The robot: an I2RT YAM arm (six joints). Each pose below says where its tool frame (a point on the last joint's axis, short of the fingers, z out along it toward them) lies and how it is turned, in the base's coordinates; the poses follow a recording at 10 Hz.
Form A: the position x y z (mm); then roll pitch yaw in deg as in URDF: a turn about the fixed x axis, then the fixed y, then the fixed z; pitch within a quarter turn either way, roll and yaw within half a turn.
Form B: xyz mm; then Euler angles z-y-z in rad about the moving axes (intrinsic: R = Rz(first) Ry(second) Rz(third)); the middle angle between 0 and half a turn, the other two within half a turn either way. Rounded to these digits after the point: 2 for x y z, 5 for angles.
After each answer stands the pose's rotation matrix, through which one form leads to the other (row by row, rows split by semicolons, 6 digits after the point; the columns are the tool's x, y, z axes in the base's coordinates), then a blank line. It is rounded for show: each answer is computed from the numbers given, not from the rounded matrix.
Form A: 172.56 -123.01 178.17 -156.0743 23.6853 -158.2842
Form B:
172.56 -123.01 178.17 -0.45598 2.56271 -0.74620
-0.850774 -0.186856 0.491190; -0.338836 0.909480 -0.240907; -0.401713 -0.371390 -0.837076

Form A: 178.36 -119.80 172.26 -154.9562 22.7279 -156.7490
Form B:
178.36 -119.80 172.26 -0.47407 2.56008 -0.79066
-0.847441 -0.207381 0.488710; -0.364107 0.896967 -0.250753; -0.386355 -0.390441 -0.835635

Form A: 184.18 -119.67 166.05 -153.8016 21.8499 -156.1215
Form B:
184.18 -119.67 166.05 -0.50644 2.55497 -0.83343
-0.848717 -0.212969 0.484070; -0.375719 0.886982 -0.268513; -0.372176 -0.409766 -0.832813

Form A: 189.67 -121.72 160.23 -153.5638 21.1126 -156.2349
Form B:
189.67 -121.72 160.23 -0.52905 2.55952 -0.85635
-0.853772 -0.214083 0.474597; -0.375937 0.884127 -0.277472; -0.360202 -0.415317 -0.835324

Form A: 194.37 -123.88 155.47 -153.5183 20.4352 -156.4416
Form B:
194.37 -123.88 155.47 -0.54833 2.56578 -0.87473
-0.858966 -0.215035 0.464691; -0.374531 0.882701 -0.283840; -0.349148 -0.417850 -0.838748

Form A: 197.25 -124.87 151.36 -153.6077 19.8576 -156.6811
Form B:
197.25 -124.87 151.36 -0.56354 2.57272 -0.88849
-0.863713 -0.215929 0.455385; -0.372311 0.882372 -0.287757; -0.339684 -0.418084 -0.842509

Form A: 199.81 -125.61 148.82 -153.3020 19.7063 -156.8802
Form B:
199.81 -125.61 148.82 -0.57663 2.57004 -0.89776
-0.865823 -0.211461 0.453470; -0.369659 0.881122 -0.294917; -0.337199 -0.422975 -0.841064

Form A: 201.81 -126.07 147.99 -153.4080 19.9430 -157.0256
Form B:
201.81 -126.07 147.99 -0.57171 2.56917 -0.88964
-0.865468 -0.208460 0.455531; -0.366913 0.882881 -0.293078; -0.341085 -0.420791 -0.840593

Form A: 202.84 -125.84 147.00 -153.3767 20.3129 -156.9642
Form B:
202.84 -125.84 147.00 -0.56305 2.56509 -0.88038
-0.863030 -0.206657 0.460946; -0.366971 0.883561 -0.290952; -0.347147 -0.420254 -0.838377

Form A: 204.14 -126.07 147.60 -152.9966 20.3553 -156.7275
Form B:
204.14 -126.07 147.60 -0.56568 2.55955 -0.88570
-0.861271 -0.206946 0.464097; -0.370432 0.880887 -0.294650; -0.347841 -0.425690 -0.835341

